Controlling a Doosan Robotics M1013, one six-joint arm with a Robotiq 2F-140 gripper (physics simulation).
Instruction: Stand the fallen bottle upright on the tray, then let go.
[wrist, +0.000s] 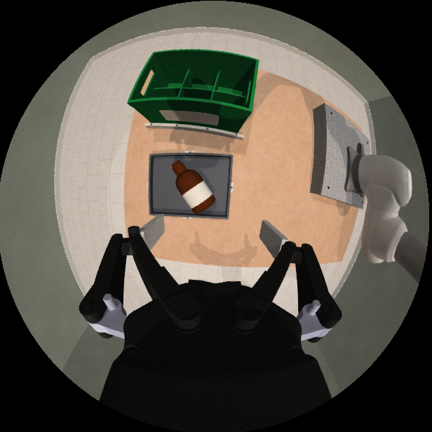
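Note:
A brown bottle (189, 180) with a white label lies on its side in the dark grey tray (159, 206). Its neck points to the upper left of the view and its base to the lower right, near the tray's lower rim. My gripper (212, 226) is open and empty, with its fingers wide apart. It hangs above the table, and its fingertips show below the tray in the view, apart from the bottle.
A green crate (192, 104) with compartments stands beyond the tray, behind a low pale rail (194, 130). At the right, a speckled grey block (332, 155) carries the base of the light grey arm (384, 177). The wooden table (280, 200) lies under these things.

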